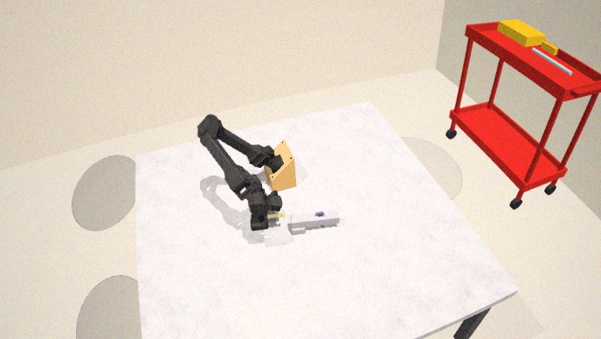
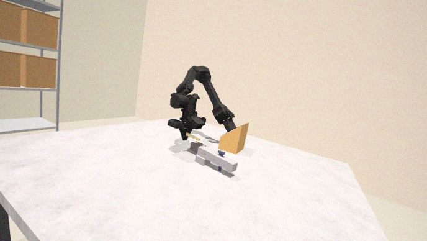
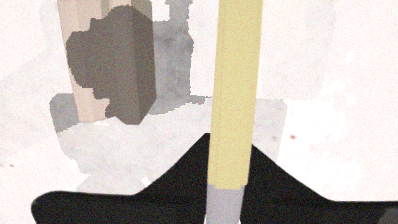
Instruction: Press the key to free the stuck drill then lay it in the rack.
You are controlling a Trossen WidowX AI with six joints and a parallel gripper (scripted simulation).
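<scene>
Right now my gripper tip is 10 mm short of the drill, 40 mm to the right of it and 30 mm below it. Round my gripper tip: rack (60 mm behind, 40 mm to the left, 40 mm below); then blue key (50 mm ahead, 220 mm to the left).
</scene>
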